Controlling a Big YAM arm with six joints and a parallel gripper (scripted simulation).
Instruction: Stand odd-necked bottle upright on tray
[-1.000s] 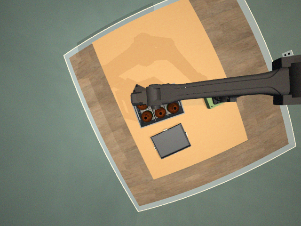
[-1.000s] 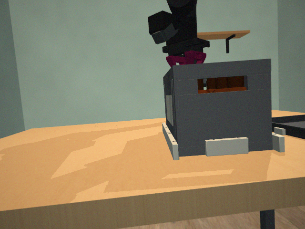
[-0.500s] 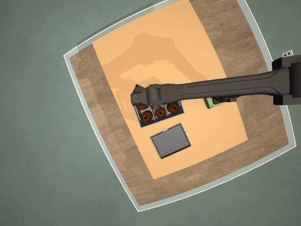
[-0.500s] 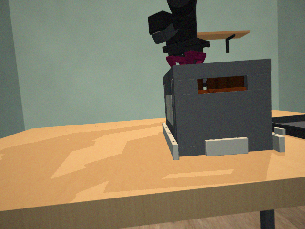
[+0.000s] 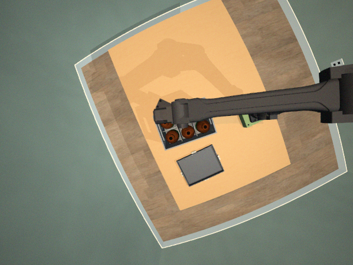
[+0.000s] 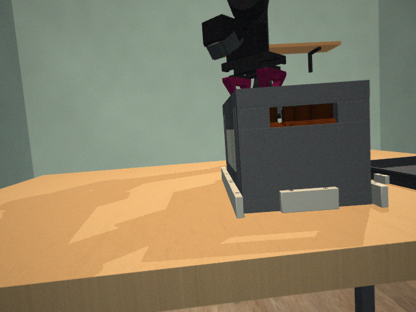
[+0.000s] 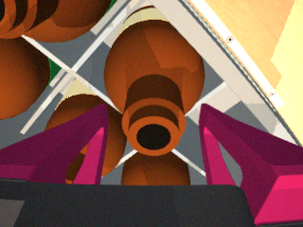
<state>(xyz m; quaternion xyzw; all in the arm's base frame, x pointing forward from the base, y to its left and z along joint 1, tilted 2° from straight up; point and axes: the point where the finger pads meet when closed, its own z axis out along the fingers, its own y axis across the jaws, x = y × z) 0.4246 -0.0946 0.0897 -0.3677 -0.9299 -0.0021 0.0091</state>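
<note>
The dark grey crate is 40 mm to the left of my hand and 70 mm below it. Also, from my hand: grey tray: 20 mm behind, 330 mm to the left, 140 mm below.
</note>
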